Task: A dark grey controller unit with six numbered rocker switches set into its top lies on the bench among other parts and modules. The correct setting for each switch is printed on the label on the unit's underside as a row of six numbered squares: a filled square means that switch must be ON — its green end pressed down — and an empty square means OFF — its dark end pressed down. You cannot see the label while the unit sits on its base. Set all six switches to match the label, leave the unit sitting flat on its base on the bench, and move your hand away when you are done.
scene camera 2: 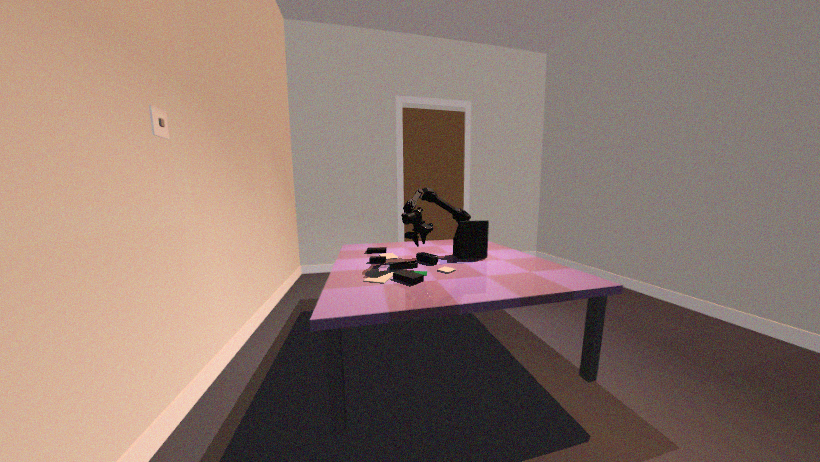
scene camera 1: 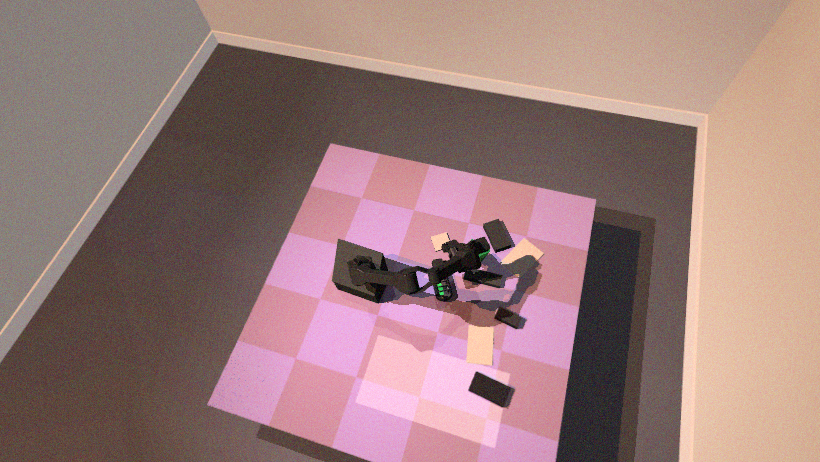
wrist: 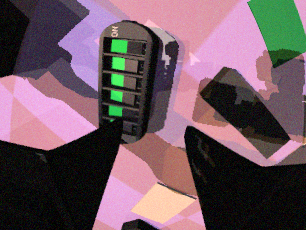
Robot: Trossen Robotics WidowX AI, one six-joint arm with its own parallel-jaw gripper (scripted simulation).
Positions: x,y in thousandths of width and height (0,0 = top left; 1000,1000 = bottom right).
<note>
In view: my gripper (wrist: 505,559) and a beige card (scene camera 1: 586,735).
The beige card shows as well in the wrist view (wrist: 528,872).
</note>
